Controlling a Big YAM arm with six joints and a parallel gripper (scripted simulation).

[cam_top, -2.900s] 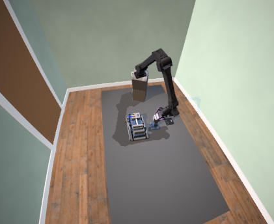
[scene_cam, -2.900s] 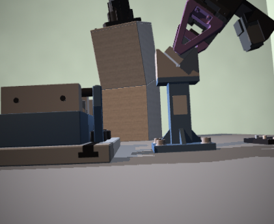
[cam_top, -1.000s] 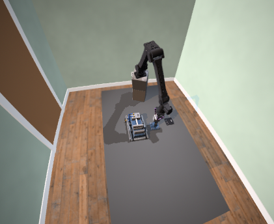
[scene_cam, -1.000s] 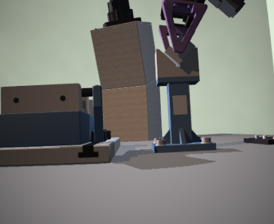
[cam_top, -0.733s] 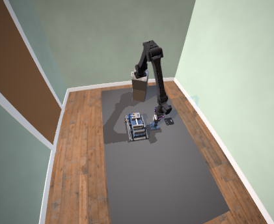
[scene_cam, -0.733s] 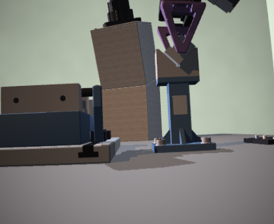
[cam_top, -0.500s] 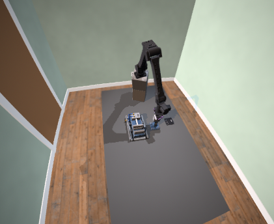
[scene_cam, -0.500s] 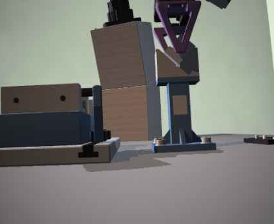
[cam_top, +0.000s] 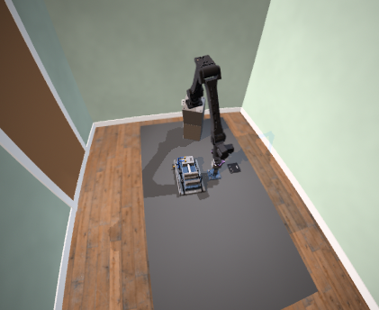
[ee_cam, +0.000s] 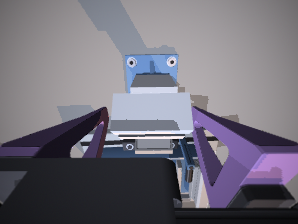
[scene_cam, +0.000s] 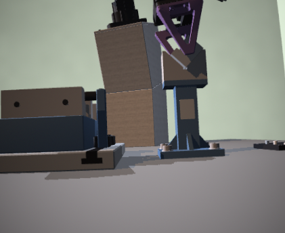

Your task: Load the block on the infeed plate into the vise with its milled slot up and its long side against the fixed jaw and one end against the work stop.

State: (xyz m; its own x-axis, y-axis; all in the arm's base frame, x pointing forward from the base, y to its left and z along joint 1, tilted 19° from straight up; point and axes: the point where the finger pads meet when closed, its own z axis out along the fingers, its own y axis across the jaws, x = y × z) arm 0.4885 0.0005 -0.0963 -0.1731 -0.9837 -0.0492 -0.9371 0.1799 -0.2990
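The part is 10 mm to the right of my hand. From my hand the other things lie so: dark work stop rod (160 mm to the right, 70 mm below, 30 mm ahead); moving jaw (200 mm to the right, 80 mm below, 10 mm behind); air cylinder rod (190 mm to the right, 80 mm below, 60 mm behind).
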